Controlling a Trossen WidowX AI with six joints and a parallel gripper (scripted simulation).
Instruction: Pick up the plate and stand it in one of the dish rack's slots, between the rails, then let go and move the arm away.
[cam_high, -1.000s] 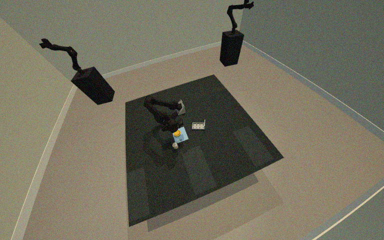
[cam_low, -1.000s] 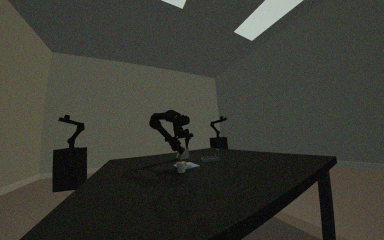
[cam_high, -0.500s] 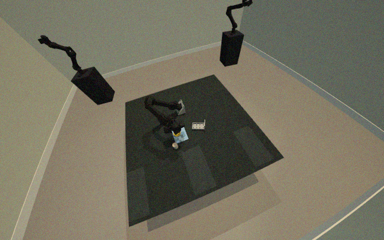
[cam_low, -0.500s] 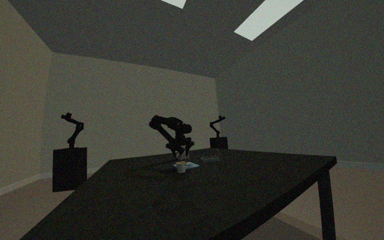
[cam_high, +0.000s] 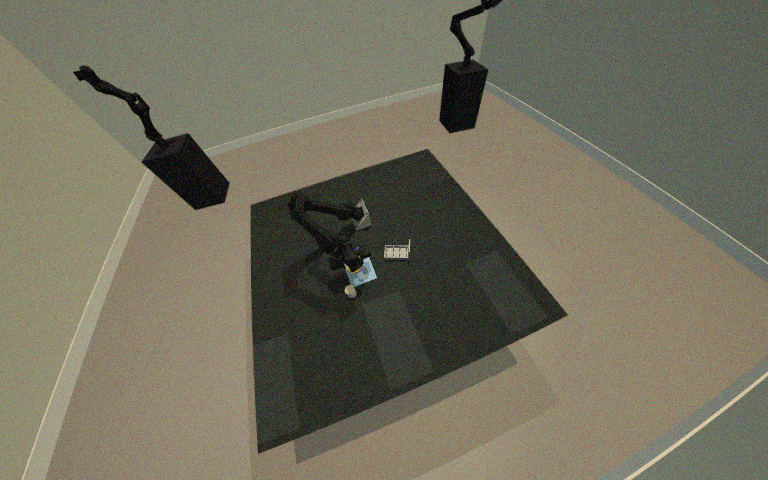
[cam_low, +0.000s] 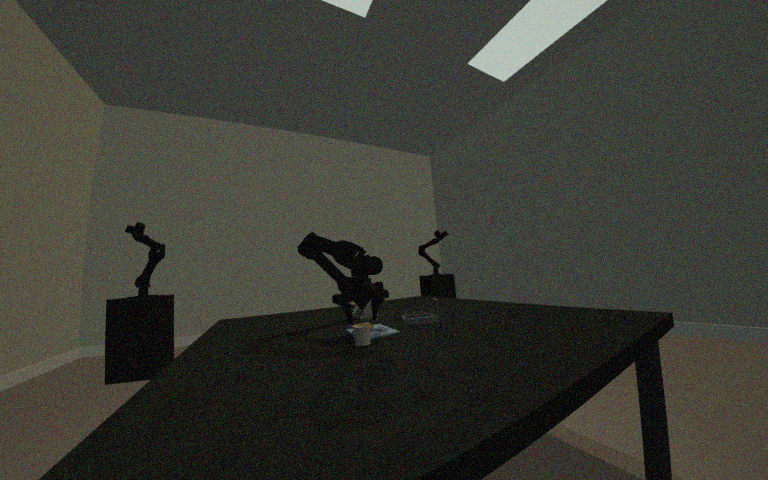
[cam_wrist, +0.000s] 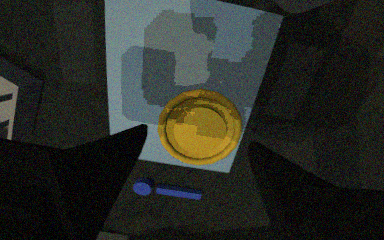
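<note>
My gripper tip is 20 mm above the yellow plate. The rest, counted from my gripper tip: light blue mat: 20 mm ahead, 20 mm to the left, 30 mm below; white cup: 130 mm ahead, 40 mm to the right, 10 mm below; light grey dish rack: 20 mm behind, 220 mm to the left, 10 mm below.
</note>
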